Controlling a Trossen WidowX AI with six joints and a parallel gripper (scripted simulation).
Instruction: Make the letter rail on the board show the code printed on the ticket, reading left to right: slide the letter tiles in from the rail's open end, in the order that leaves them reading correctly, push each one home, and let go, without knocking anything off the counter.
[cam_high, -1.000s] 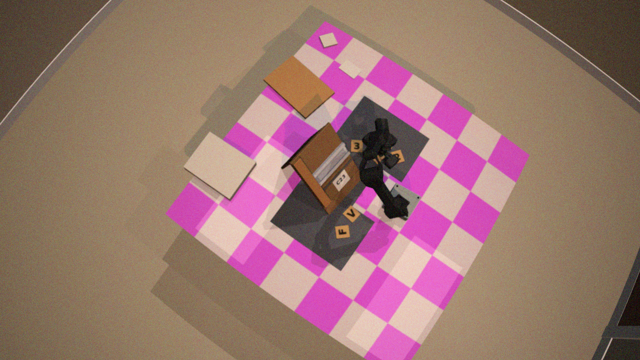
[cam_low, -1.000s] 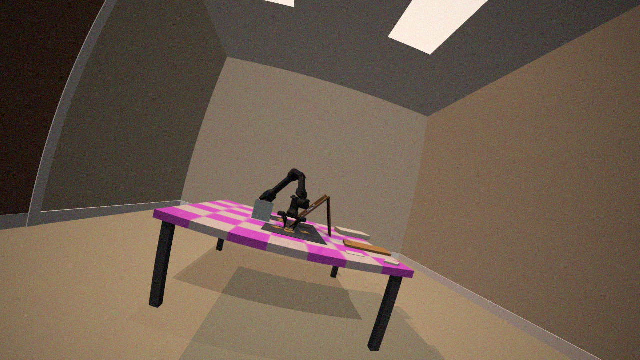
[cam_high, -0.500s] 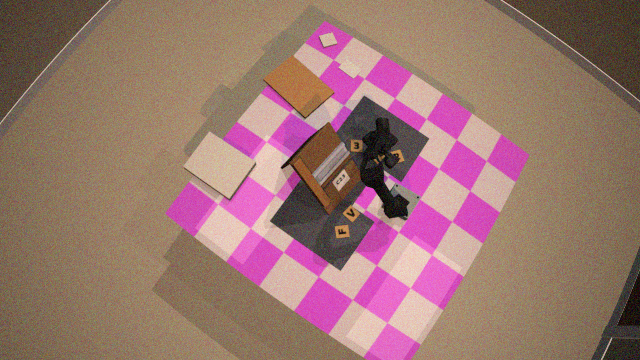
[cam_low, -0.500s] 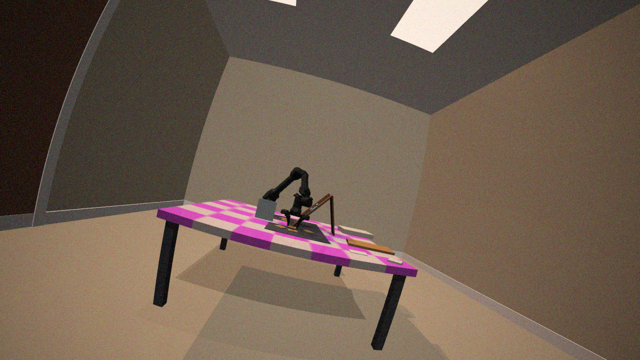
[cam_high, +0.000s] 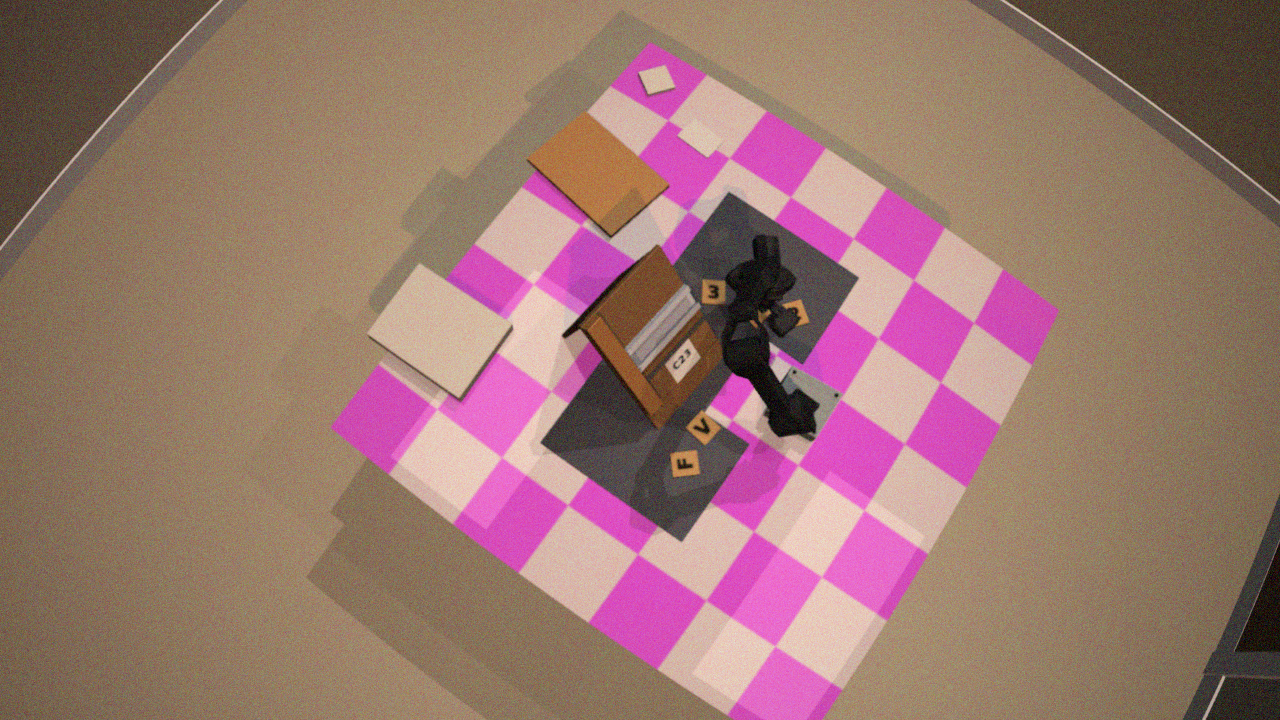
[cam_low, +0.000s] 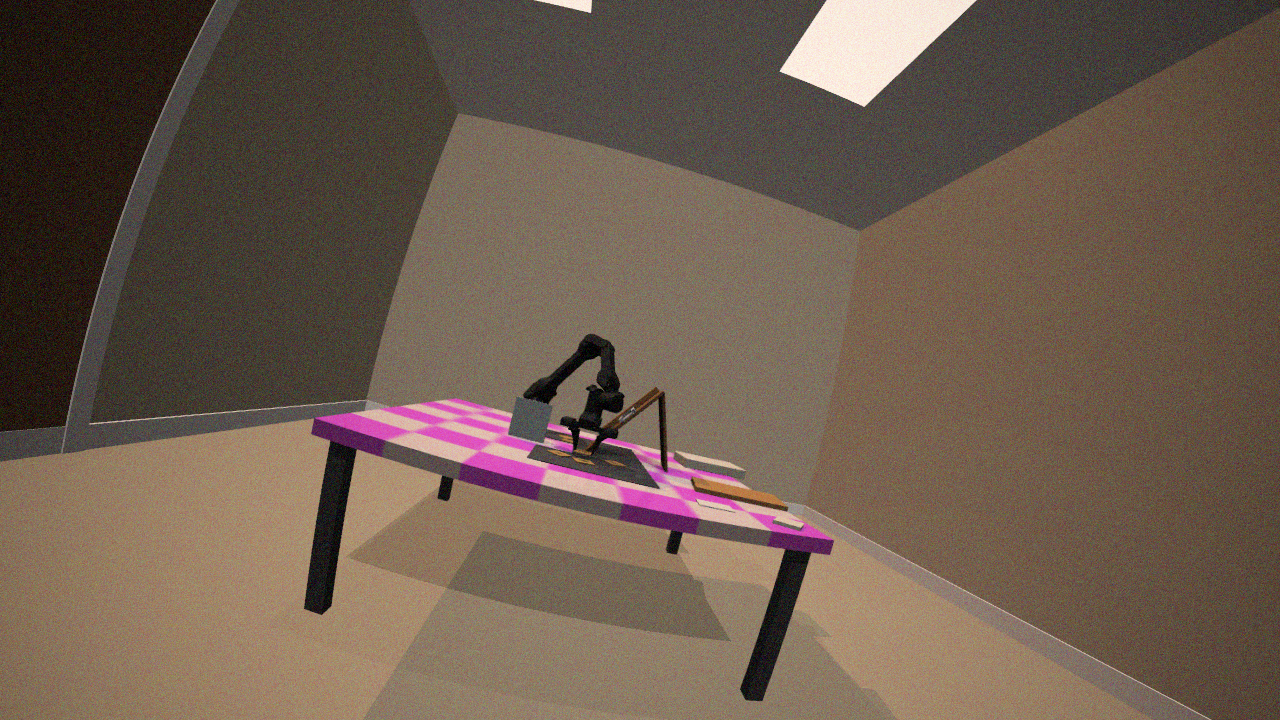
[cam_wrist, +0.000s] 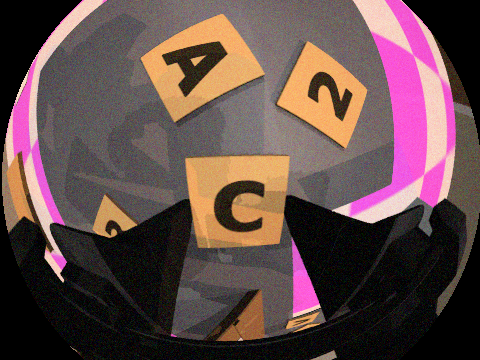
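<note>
Now: the 3 tile 110 mm ahead of my gripper tip, 10 mm to the left of it and 10 mm below it. Round my gripper tip: c tile: right at my gripper tip; then 2 tile: 80 mm behind, 50 mm to the right, 10 mm below; then white ticket: 70 mm ahead, 210 mm to the left, 60 mm above.
</note>
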